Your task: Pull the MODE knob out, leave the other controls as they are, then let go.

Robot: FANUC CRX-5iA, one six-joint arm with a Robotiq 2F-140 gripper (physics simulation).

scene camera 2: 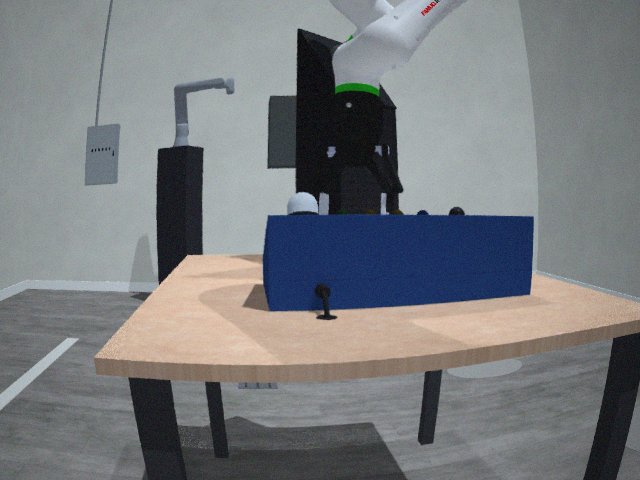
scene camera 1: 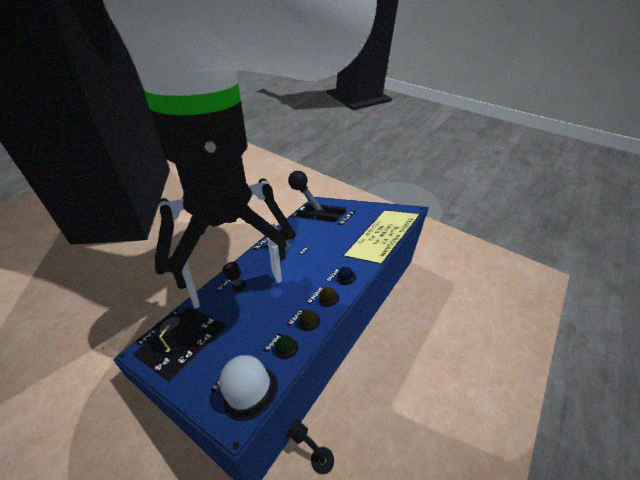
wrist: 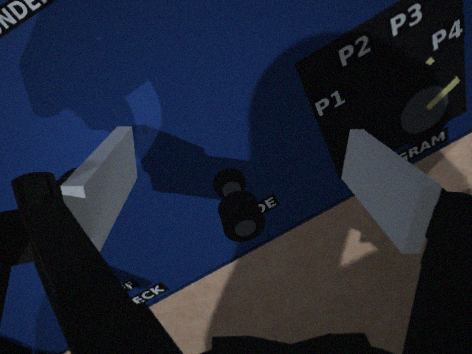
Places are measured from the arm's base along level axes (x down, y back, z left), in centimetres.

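Pixels of known places: gripper, fingertip midpoint: [scene camera 1: 237, 288] [wrist: 242, 153].
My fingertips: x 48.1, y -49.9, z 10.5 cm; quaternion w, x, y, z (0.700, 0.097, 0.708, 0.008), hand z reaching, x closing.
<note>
Behind a point stands the place of what it marks.
The black MODE knob [scene camera 1: 232, 270] {y -47.1, x 47.0, z 10.9 cm} [wrist: 241, 216] {y -46.7, x 46.8, z 11.0 cm} stands up from the blue console [scene camera 1: 320, 242] {y -46.7, x 49.3, z 27.7 cm} [scene camera 2: 398, 260] {y -64.1, x 52.1, z 21.1 cm} [wrist: 200, 85] {y -53.8, x 49.1, z 12.3 cm}. A short grey stem shows between its head and its dark base collar. It partly covers its label in the wrist view. The knob does not show in scene camera 2. My gripper [scene camera 1: 237, 294] {y -49.9, x 48.1, z 10.5 cm} [scene camera 2: 353, 204] [wrist: 242, 153] {y -49.9, x 48.1, z 10.5 cm} is open, with one pale finger pad on each side of the knob and a gap on both sides. It touches nothing that I can see. The CHECK switch is largely hidden behind a finger.
The PROGRAM selector [scene camera 1: 168, 328] {y -51.6, x 48.1, z -0.3 cm} [wrist: 424, 111] {y -50.8, x 48.3, z 0.0 cm} is near one finger. A ball-topped lever [scene camera 1: 298, 180] {y -33.7, x 44.4, z 30.5 cm} [scene camera 2: 456, 211] {y -34.0, x 44.6, z 31.1 cm}, a white dome [scene camera 1: 244, 382] {y -67.2, x 41.3, z 5.0 cm} [scene camera 2: 302, 203] {y -68.1, x 42.8, z 5.9 cm} and several buttons, including a green one [scene camera 1: 285, 345] {y -64.3, x 44.0, z 11.3 cm}, stand on the console. A black crank [scene camera 1: 310, 443] {y -72.1, x 56.5, z 10.4 cm} [scene camera 2: 325, 302] {y -73.4, x 57.7, z 11.0 cm} sticks out of its side.
</note>
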